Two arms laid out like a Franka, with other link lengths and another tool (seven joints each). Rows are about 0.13 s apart.
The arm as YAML. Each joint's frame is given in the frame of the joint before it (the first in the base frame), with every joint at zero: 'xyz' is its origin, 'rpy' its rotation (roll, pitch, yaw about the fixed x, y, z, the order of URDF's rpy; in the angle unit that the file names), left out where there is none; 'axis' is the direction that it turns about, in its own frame. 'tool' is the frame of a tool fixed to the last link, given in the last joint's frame.
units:
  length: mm
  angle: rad
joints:
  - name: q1
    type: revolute
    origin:
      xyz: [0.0, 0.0, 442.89]
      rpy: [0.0, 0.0, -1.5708]
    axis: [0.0, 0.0, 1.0]
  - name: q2
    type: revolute
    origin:
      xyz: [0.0, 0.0, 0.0]
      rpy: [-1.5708, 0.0, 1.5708]
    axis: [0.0, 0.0, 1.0]
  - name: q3
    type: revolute
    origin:
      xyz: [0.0, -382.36, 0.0]
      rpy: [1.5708, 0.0, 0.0]
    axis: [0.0, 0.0, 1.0]
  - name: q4
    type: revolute
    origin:
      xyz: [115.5, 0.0, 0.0]
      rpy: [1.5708, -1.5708, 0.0]
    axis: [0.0, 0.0, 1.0]
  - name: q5
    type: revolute
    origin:
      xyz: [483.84, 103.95, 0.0]
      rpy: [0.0, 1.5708, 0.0]
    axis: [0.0, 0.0, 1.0]
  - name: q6
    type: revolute
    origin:
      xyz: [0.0, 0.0, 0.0]
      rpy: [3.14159, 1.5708, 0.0]
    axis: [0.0, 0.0, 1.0]
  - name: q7
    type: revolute
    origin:
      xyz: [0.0, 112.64, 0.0]
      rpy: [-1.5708, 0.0, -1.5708]
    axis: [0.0, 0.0, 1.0]
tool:
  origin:
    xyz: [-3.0, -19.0, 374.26]
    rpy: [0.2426, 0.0, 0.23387]
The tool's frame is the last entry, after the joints.
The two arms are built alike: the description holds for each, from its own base.
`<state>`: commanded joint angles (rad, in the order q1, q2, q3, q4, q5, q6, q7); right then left.
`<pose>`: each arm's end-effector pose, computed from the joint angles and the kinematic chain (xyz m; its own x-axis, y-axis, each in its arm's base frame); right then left.
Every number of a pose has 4 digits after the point.
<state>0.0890 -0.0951 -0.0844 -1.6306 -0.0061 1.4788 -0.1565 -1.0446 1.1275 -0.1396 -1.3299 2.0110 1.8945 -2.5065</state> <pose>0.6558 -0.0184 0.5748 -0.9957 0.0724 0.0570 0.0566 0.9686 -0.2423 0.6802 -0.8299 0.0783 -0.0804 0.1976 -0.9770 0.3294 0.9304 0.1611</pose>
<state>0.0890 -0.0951 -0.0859 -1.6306 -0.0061 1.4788 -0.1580 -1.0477 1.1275 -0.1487 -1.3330 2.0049 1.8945 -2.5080</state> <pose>0.6558 -0.0194 0.5748 -0.9957 0.0724 0.0570 0.0566 0.9686 -0.2420 0.6711 -0.8336 0.0738 -0.0919 0.1939 -0.9767 0.3337 0.9301 0.1532</pose>
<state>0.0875 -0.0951 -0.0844 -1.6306 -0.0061 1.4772 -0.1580 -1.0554 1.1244 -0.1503 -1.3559 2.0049 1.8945 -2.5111</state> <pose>0.6552 -0.0194 0.5746 -0.9957 0.0724 0.0586 0.0562 0.9686 -0.2423 0.6584 -0.8330 0.0622 -0.0994 0.2085 -0.9730 0.3456 0.9242 0.1627</pose>
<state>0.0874 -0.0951 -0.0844 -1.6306 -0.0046 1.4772 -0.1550 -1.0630 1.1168 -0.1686 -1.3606 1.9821 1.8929 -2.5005</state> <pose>0.6552 -0.0189 0.5746 -0.9954 0.0754 0.0587 0.0591 0.9687 -0.2410 0.6406 -0.8412 0.0604 -0.1232 0.2047 -0.9710 0.3484 0.9251 0.1509</pose>
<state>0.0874 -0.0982 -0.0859 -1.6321 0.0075 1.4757 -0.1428 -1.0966 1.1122 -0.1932 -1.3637 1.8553 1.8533 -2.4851</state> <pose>0.6536 -0.0154 0.5755 -0.9943 0.0878 0.0597 0.0719 0.9706 -0.2296 0.6022 -0.8326 0.0443 -0.2015 0.1824 -0.9624 0.2866 0.9505 0.1201</pose>
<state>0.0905 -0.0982 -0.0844 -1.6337 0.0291 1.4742 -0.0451 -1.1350 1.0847 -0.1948 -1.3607 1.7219 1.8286 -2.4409</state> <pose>0.6508 -0.0045 0.5743 -0.9817 0.1779 0.0675 0.1598 0.9634 -0.2152 0.5737 -0.8278 0.0502 -0.2673 0.1714 -0.9482 0.2273 0.9675 0.1108</pose>
